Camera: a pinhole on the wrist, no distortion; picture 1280 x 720 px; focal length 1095.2 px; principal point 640.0 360.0 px. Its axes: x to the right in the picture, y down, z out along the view. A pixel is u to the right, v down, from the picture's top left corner.
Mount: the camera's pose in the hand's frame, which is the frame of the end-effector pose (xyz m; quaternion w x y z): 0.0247 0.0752 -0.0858 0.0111 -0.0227 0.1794 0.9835
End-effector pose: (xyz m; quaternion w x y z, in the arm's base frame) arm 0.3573 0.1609 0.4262 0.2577 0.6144 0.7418 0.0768
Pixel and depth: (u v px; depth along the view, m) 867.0 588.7 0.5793
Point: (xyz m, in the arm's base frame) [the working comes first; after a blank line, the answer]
In the camera's frame: 0.1201 0.1210 0.5793

0.7526 -0.0160 0.1127
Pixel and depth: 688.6 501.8 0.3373
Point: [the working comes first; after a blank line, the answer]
In the camera's frame: 0.0150 0.0437 0.3373

0.6083 0.1423 0.2851
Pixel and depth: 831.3 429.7 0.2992
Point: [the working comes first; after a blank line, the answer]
In the camera's frame: 0.0523 0.0190 0.2992

0.5990 0.1207 0.3390
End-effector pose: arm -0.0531 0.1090 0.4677 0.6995 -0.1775 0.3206 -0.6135
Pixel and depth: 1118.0 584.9 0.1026
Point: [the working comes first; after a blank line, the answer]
In the camera's frame: 0.0448 0.0211 0.1026

0.0248 0.1479 0.4254
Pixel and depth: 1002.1 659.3 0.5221
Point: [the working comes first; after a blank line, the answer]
In the camera's frame: 0.1726 0.1427 0.5221

0.3313 0.2367 0.7499
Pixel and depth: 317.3 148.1 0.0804
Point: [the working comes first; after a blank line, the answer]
In the camera's frame: -0.0237 -0.0156 0.0804

0.0265 0.0886 0.3706
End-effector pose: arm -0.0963 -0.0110 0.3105 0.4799 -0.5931 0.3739 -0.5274
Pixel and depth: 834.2 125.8 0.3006
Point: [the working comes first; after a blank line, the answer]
In the camera's frame: 0.0533 -0.0643 0.3006

0.0798 -0.0074 0.0696
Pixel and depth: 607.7 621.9 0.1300
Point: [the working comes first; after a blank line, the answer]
In the camera's frame: -0.0038 0.0311 0.1300

-0.0408 -0.0479 0.2286
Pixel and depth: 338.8 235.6 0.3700
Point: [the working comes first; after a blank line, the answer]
In the camera's frame: -0.1018 -0.0420 0.3700

0.1837 -0.1375 0.1098
